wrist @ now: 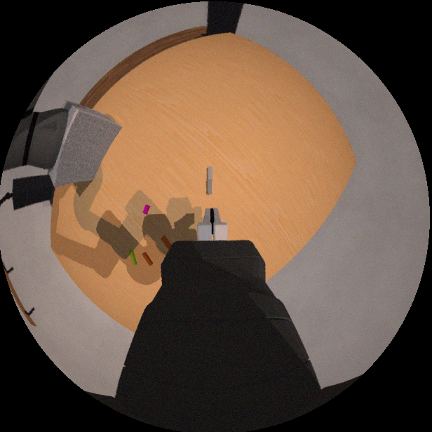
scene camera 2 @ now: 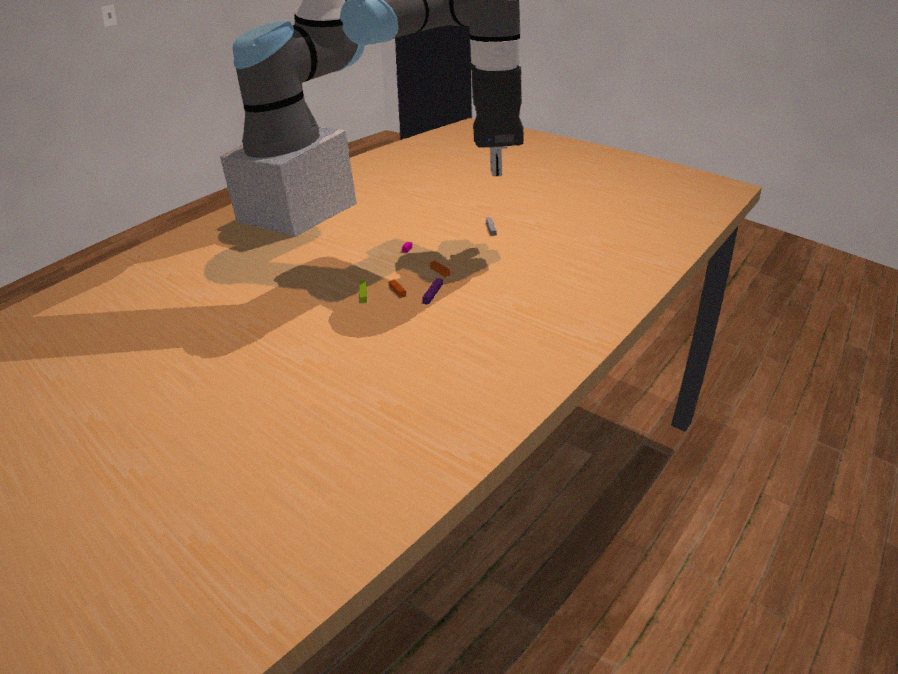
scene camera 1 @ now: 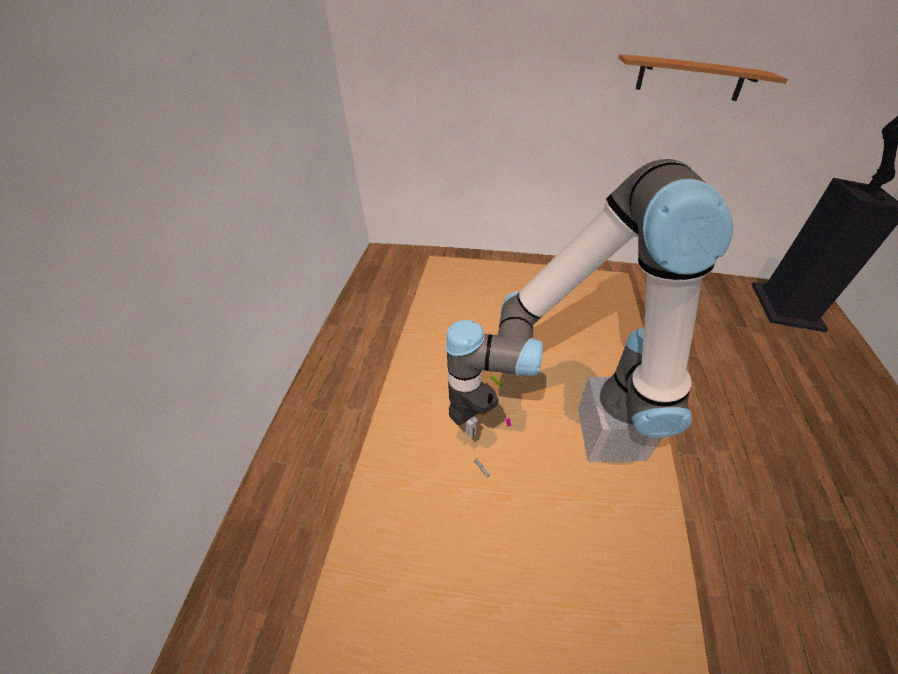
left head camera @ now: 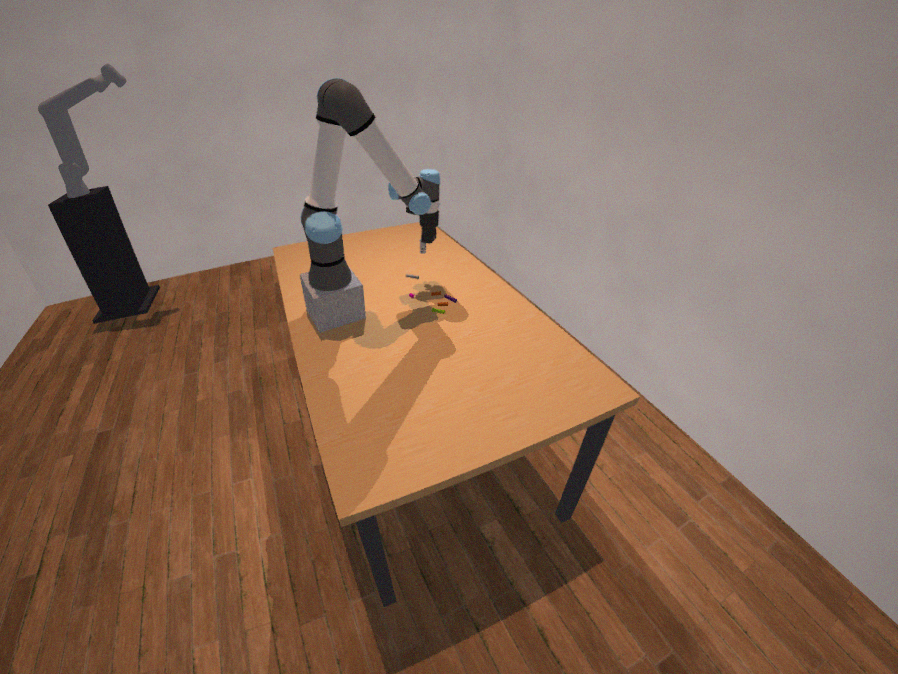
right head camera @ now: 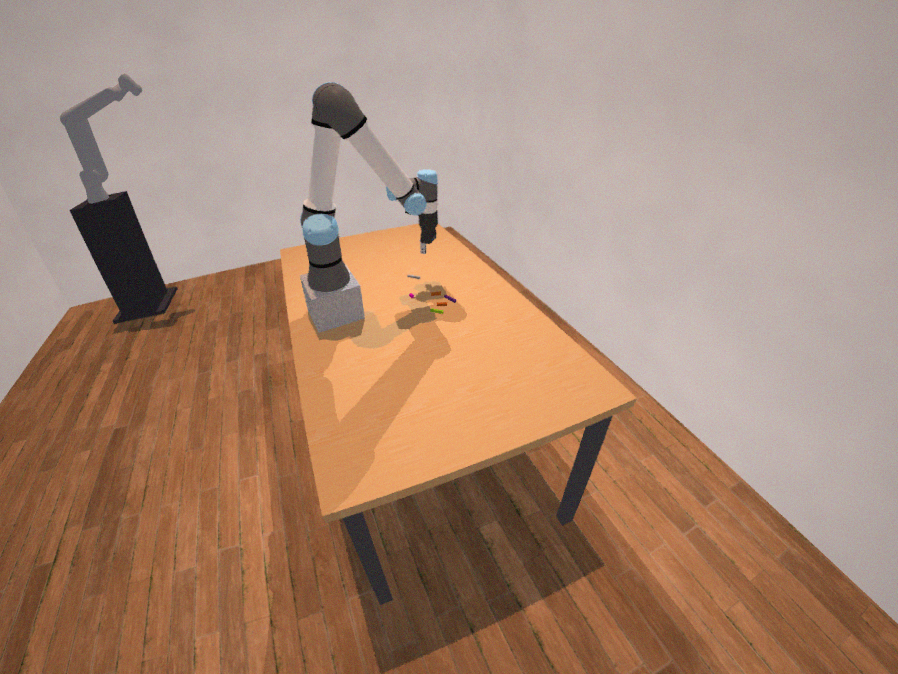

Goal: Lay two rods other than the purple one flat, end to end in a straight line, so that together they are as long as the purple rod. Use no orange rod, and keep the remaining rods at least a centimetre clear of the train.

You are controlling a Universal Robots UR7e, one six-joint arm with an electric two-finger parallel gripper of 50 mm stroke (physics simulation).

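Pixels of known places: gripper, fingertip midpoint: [scene camera 2: 496, 174] [scene camera 1: 470, 433] [left head camera: 422, 253] [right head camera: 423, 253]; arm's base at its link origin: [scene camera 2: 281, 142] [scene camera 1: 627, 401] [left head camera: 330, 279] [right head camera: 329, 280].
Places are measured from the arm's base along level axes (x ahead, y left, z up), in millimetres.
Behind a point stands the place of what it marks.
Two grey rods lie flat end to end, nearly in line. In the wrist view the far grey rod [wrist: 210, 173] meets the near grey rod [wrist: 209, 187]; any tiny gap is too small to tell. The purple rod [left head camera: 450, 298] {x 446, y -39, z -149 mm} [right head camera: 450, 298] {x 448, y -41, z -148 mm} [scene camera 2: 433, 290] {x 454, y -41, z -146 mm} lies apart from them and is hidden in the wrist view. My gripper [scene camera 1: 471, 436] {x 399, y 165, z -31 mm} [scene camera 2: 496, 174] {x 399, y 165, z -31 mm} [wrist: 211, 215] is shut and empty, raised above the table near the grey rods.
A magenta rod [scene camera 2: 406, 246] {x 314, y 33, z -145 mm} [wrist: 146, 209], a green rod [scene camera 2: 362, 292] {x 380, y -115, z -145 mm} [wrist: 133, 257] and two orange rods, one orange rod [scene camera 2: 439, 268] {x 411, y 15, z -147 mm} nearer the grey pair and another orange rod [scene camera 2: 397, 288] {x 410, y -73, z -145 mm}, lie apart from the grey pair. The grey base block [scene camera 2: 319, 185] {x 88, y 20, z -80 mm} stands behind.
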